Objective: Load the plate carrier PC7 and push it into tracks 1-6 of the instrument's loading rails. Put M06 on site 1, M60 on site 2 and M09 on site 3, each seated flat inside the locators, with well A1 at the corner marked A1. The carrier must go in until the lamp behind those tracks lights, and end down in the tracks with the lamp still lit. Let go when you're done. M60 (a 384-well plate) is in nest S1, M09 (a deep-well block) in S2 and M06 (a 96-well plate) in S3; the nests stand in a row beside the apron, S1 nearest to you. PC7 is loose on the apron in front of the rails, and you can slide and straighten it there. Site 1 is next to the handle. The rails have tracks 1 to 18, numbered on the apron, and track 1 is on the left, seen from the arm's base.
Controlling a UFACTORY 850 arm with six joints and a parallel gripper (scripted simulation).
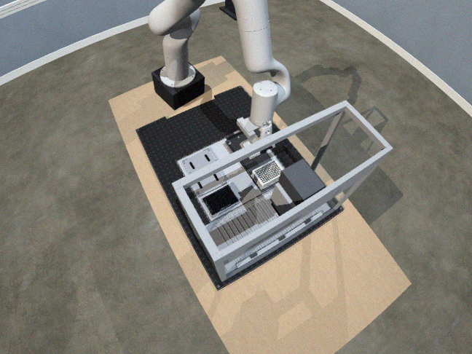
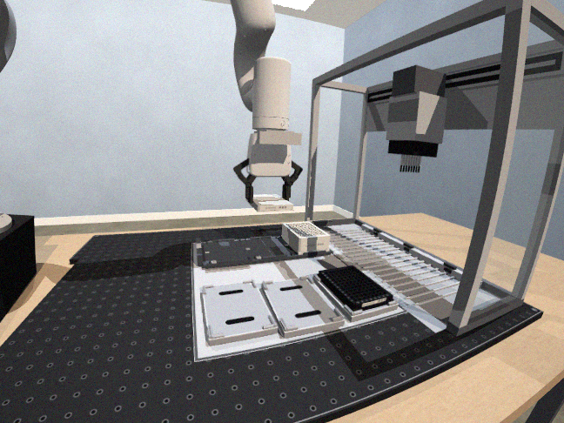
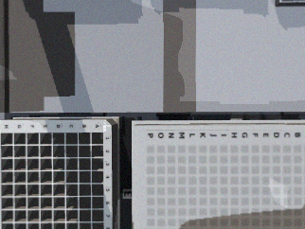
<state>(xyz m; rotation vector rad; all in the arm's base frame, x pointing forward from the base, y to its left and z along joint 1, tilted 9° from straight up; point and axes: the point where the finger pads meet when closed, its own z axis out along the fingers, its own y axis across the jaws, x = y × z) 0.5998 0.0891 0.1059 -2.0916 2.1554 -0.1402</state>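
Now: the dark carrier PC7 120 mm below my hand and 10 mm behind it. From my hand the other things lie so: frame post: 200 mm ahead, 170 mm to the left, 110 mm above; white 96-well plate: 110 mm below, 100 mm ahead; nest S2: 240 mm to the right, 130 mm below, 20 mm behind.
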